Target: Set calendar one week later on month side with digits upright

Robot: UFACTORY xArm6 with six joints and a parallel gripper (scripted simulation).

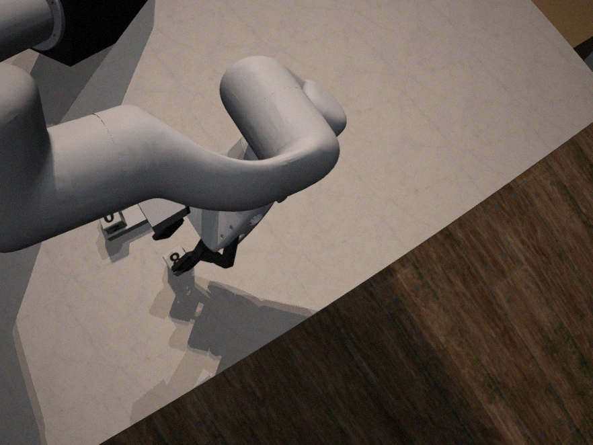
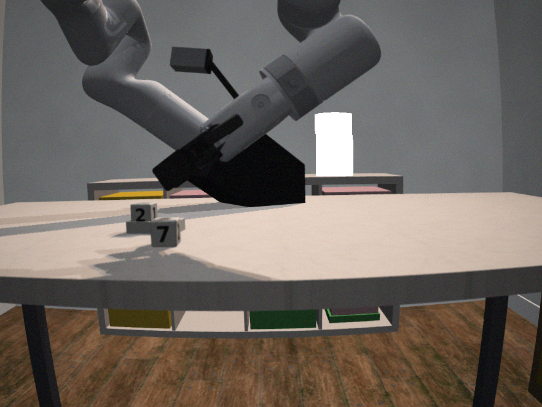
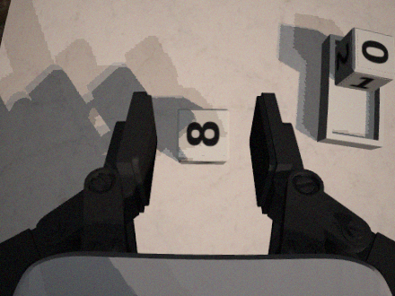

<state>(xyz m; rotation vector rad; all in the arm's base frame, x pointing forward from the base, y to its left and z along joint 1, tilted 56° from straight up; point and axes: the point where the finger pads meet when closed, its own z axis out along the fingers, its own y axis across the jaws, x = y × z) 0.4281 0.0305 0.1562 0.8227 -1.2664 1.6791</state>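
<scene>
Right now the white cube is 2 cm to the right of my hand and 7 cm below it. Also, from my hand: grey tray (12 cm behind, 2 cm to the right, 8 cm below).
</scene>
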